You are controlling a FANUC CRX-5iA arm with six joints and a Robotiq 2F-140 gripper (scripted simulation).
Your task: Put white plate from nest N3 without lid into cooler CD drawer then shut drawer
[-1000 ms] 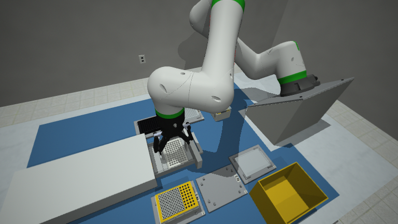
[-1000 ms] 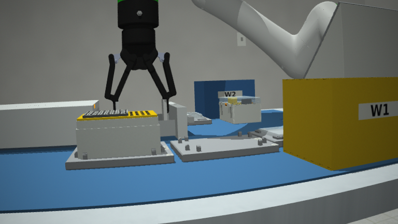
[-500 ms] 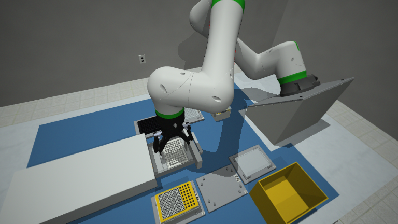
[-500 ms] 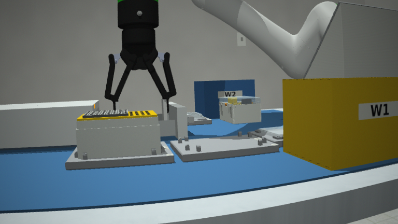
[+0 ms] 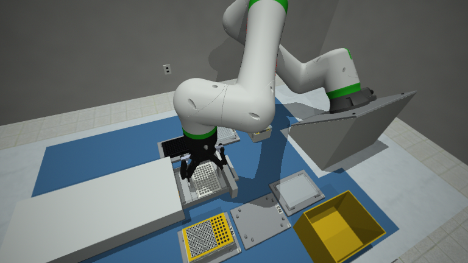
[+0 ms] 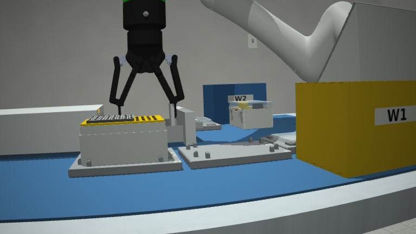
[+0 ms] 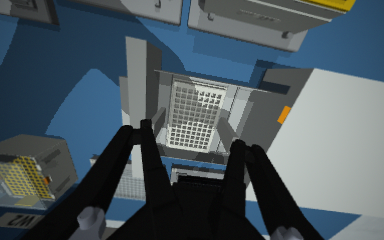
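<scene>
My hand is 2 cm above the white plate. Also, from my hand: yellow tip box 18 cm to the left, 6 cm ahead, 2 cm above; then black plate 19 cm to the right, 4 cm ahead, 2 cm below; then drawer 4 cm ahead, 2 cm below.
</scene>
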